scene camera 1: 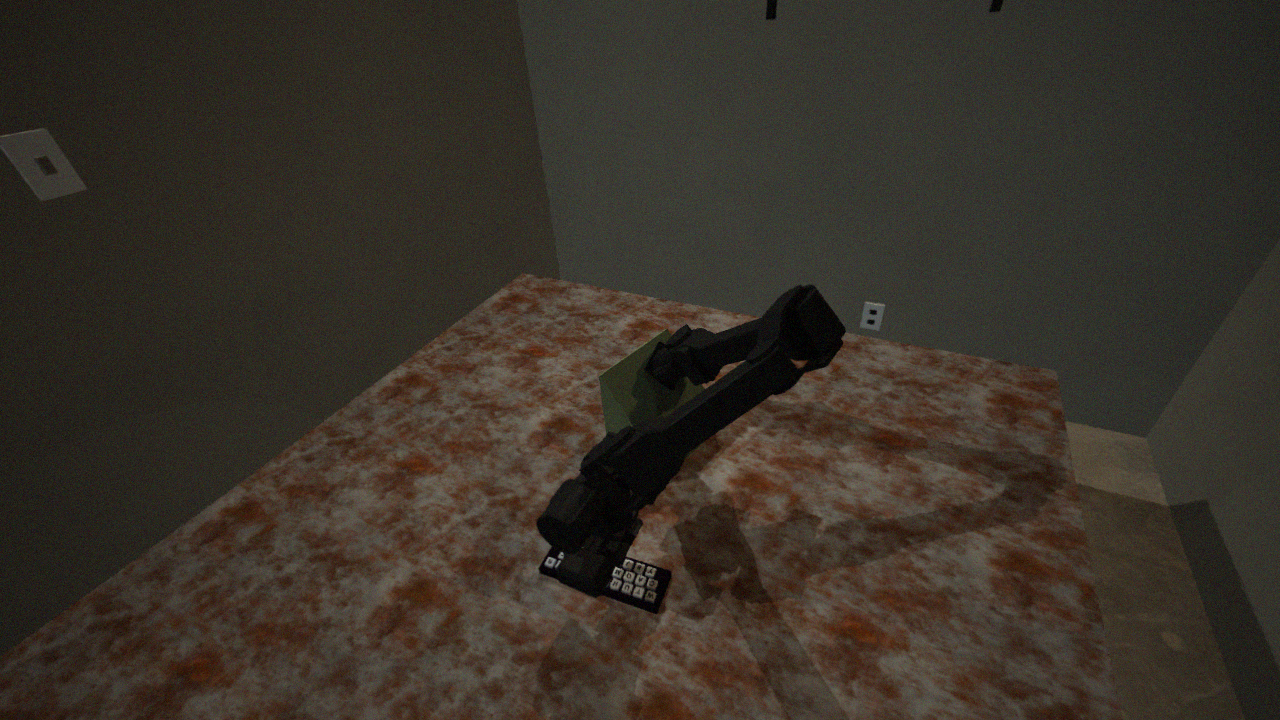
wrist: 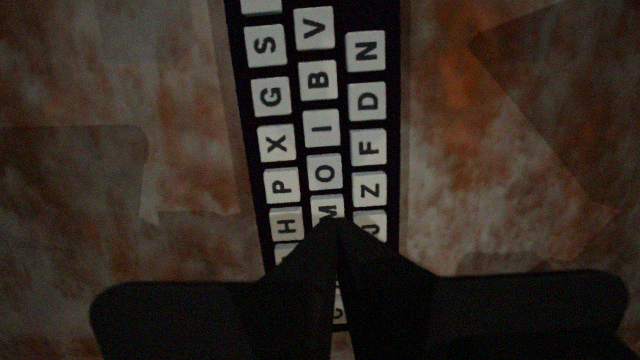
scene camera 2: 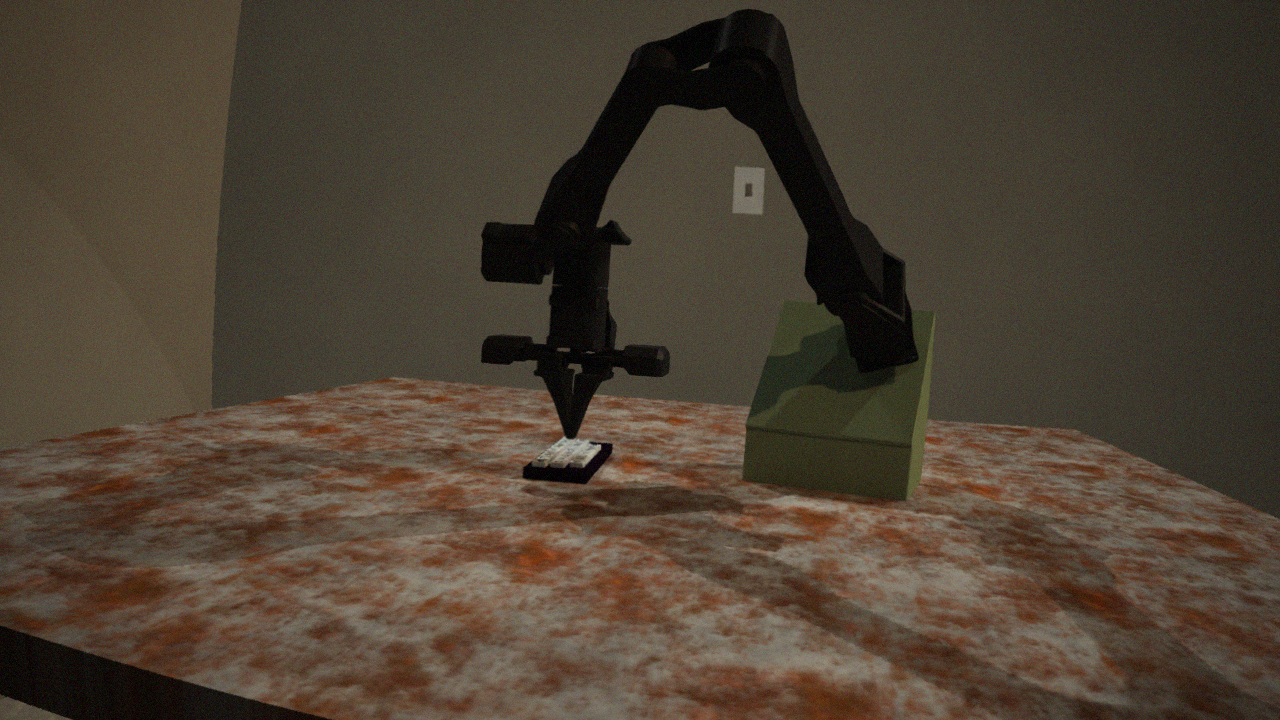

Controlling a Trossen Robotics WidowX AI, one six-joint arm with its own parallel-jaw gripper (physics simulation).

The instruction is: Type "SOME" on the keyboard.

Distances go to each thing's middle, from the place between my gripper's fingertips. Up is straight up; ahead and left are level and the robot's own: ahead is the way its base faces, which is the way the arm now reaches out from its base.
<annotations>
My gripper is now 20 mm above the m key (wrist: 330, 205). The rest, counted from my hand: z key (wrist: 369, 188) (20 mm below, 20 mm behind, 10 mm to the right); then o key (wrist: 324, 171) (20 mm to the right, 20 mm below); then p key (wrist: 282, 185) (20 mm below, 20 mm ahead, 10 mm to the right).
</annotations>
